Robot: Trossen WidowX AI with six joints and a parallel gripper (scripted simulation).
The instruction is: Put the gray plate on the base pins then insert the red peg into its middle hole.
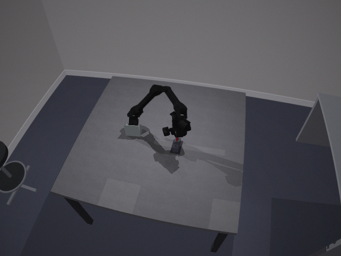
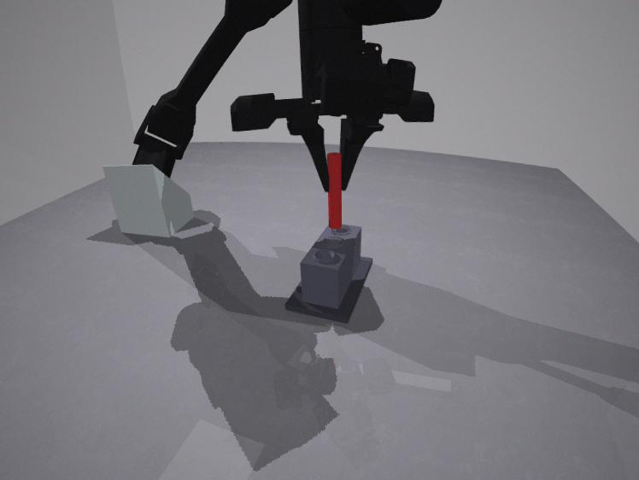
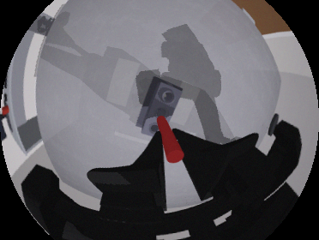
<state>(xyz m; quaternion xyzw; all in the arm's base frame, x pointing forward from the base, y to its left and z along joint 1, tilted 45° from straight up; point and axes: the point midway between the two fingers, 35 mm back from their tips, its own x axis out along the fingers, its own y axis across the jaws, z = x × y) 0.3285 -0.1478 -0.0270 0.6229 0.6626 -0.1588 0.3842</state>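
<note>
The red peg lies right at my gripper tip. Also, from my gripper tip: gray plate 10 mm to the right, 70 mm below; then dark base 110 mm below.
</note>
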